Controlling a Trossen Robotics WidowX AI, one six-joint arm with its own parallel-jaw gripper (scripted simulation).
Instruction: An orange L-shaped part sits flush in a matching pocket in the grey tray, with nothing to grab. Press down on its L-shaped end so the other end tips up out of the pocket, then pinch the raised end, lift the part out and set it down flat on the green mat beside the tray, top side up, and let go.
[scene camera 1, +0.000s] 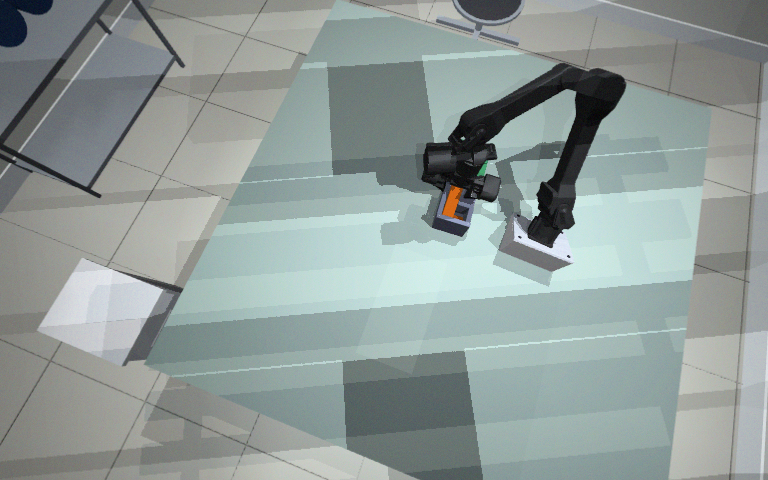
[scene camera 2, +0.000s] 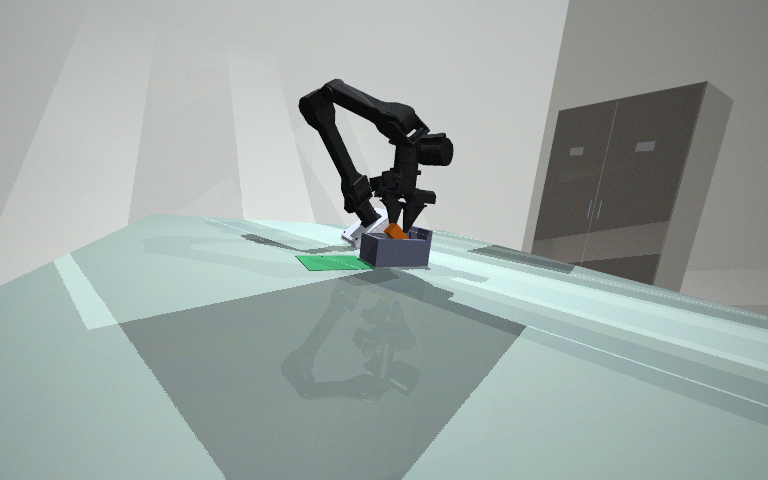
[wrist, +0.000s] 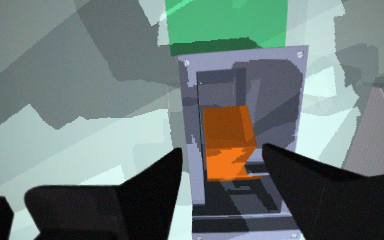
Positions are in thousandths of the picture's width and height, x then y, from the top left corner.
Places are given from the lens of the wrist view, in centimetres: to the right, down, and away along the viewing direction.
my gripper (wrist: 577, 631): 2, 2, 11
orange L-shaped part (wrist: 598, 565): 2, 1, 10
